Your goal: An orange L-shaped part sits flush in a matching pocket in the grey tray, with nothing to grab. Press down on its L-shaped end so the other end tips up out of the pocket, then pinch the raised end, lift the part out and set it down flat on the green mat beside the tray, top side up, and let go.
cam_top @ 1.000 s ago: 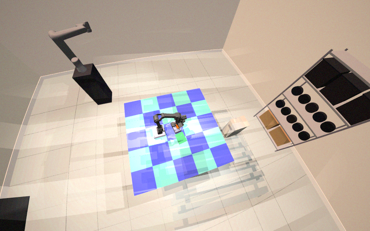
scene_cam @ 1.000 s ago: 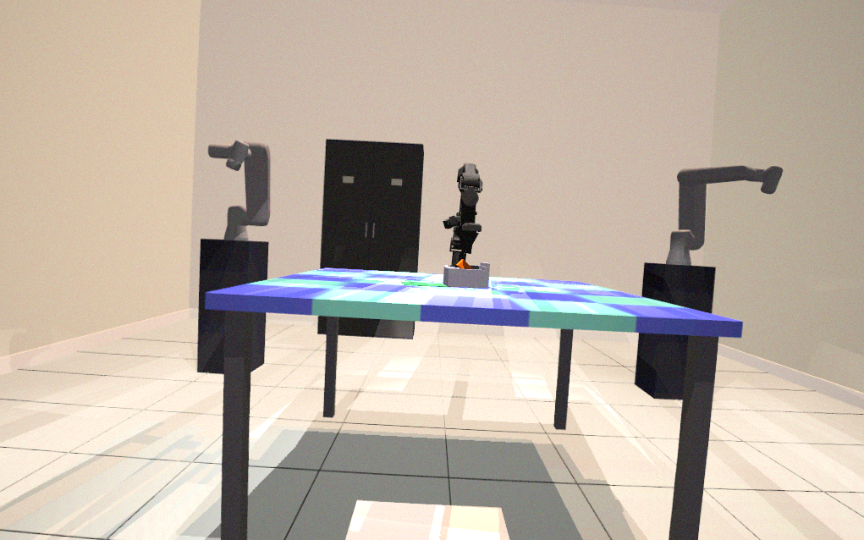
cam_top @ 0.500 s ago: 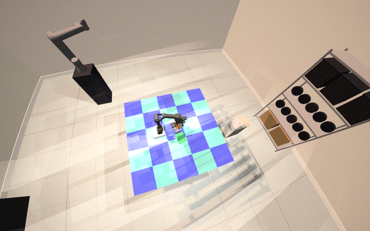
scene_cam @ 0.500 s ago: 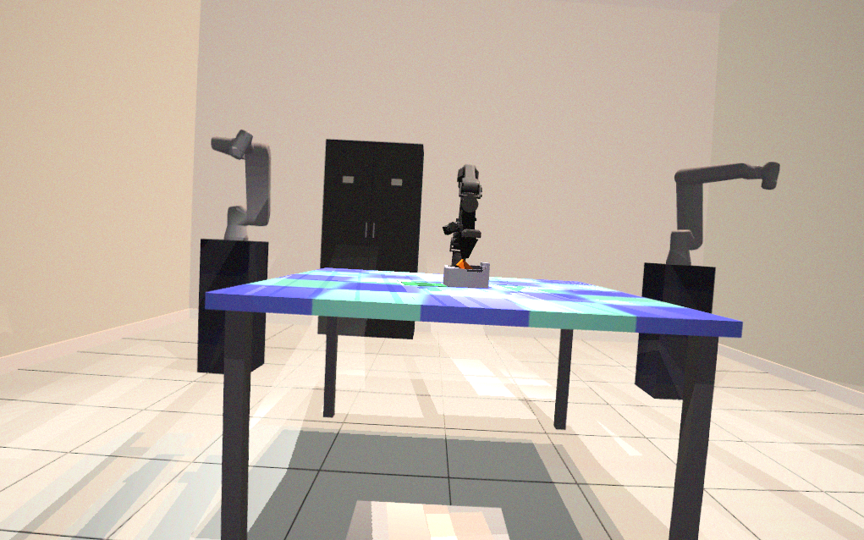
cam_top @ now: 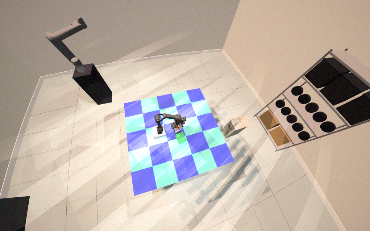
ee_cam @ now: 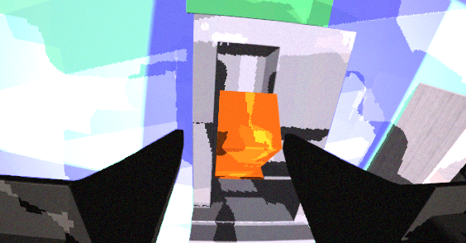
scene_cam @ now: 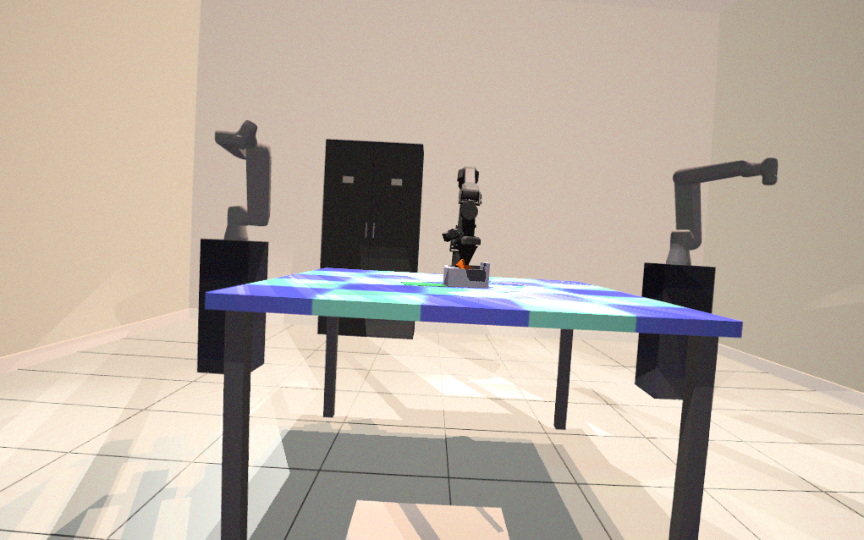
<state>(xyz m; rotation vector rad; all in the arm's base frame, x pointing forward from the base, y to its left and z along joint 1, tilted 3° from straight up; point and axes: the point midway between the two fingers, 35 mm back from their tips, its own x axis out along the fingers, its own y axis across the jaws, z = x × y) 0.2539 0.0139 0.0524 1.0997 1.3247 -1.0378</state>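
The orange L-shaped part lies 30 mm behind my gripper tip, 30 mm to the left of it and 40 mm below it. Also, from my gripper tip: green mat 10 mm ahead, 140 mm to the right, 90 mm below.
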